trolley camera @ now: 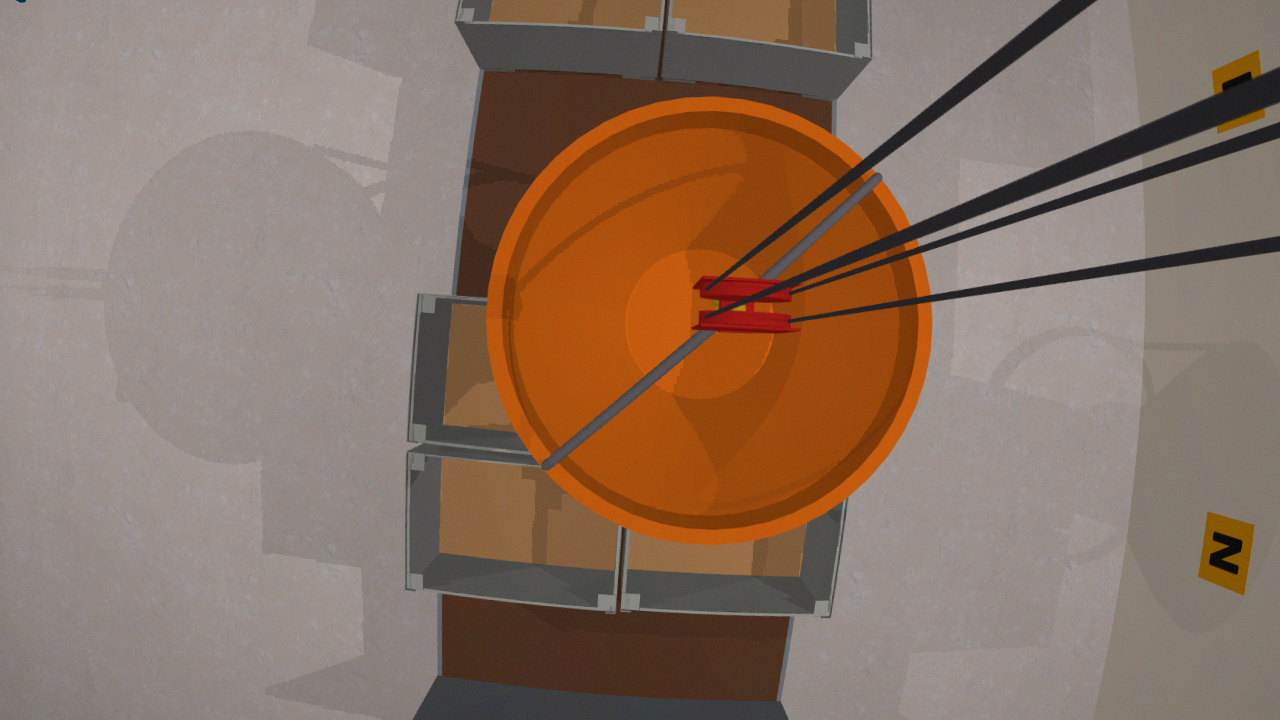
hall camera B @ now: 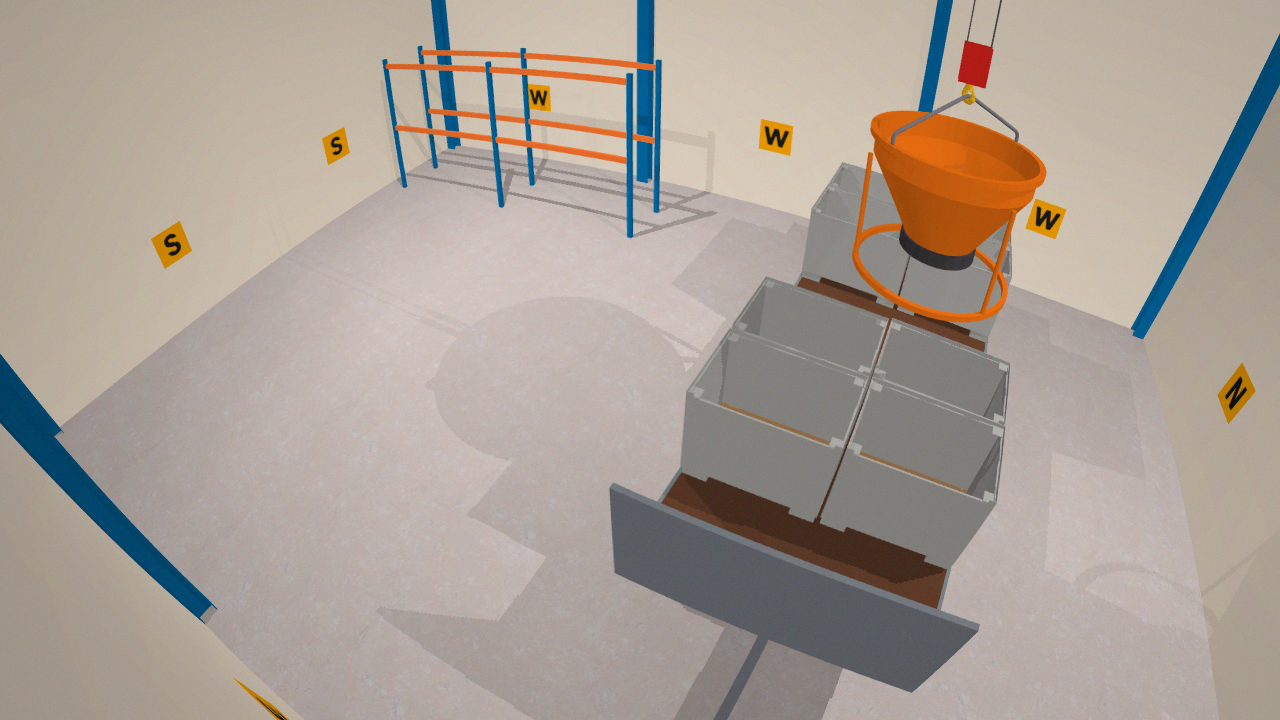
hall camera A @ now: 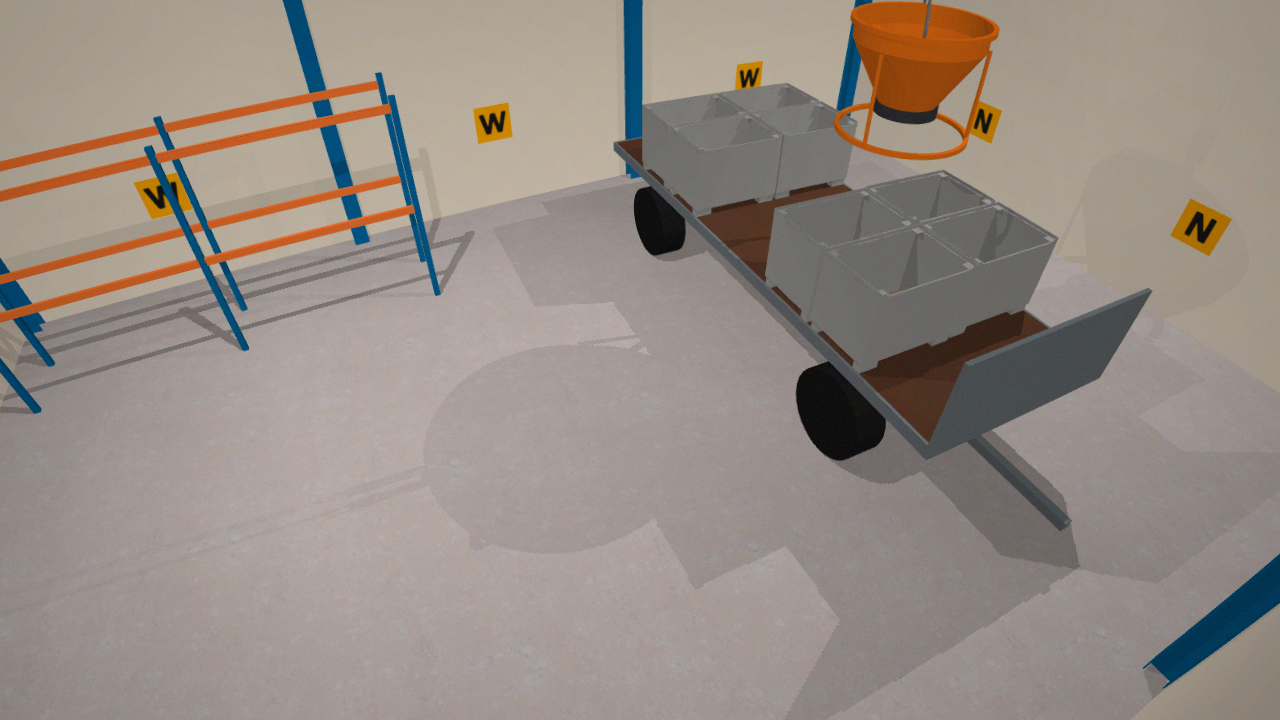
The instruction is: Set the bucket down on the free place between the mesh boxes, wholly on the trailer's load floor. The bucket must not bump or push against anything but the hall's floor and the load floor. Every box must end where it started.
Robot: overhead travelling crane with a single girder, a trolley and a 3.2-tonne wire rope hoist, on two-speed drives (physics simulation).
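Note:
The orange bucket [hall camera A: 921, 76] [hall camera B: 957, 197] [trolley camera: 581, 295] hangs upright by its grey bail from the hook [hall camera B: 968, 93], below the red hook block [hall camera B: 975, 64] [trolley camera: 747, 322]. Its foot ring is in the air above the trailer. Grey mesh boxes stand in a near group [hall camera A: 948, 308] [hall camera B: 760, 456] [trolley camera: 519, 577] and a far group [hall camera A: 716, 170] [hall camera B: 845, 246] [trolley camera: 572, 49]. Brown load floor [hall camera A: 742, 222] [trolley camera: 505, 111] shows between them. In the trolley view the bucket overlaps this gap and much of the near group, hiding parts of both; the far boxes stand outside its rim.
The grey end board [hall camera A: 1038, 380] [hall camera B: 787, 591] [trolley camera: 599, 705] stands at the trailer's near end, with the drawbar [hall camera A: 1020, 483] beyond it. A blue and orange rack [hall camera A: 223, 304] [hall camera B: 629, 161] stands away from the trailer. Blue columns [hall camera A: 633, 71] stand along the walls.

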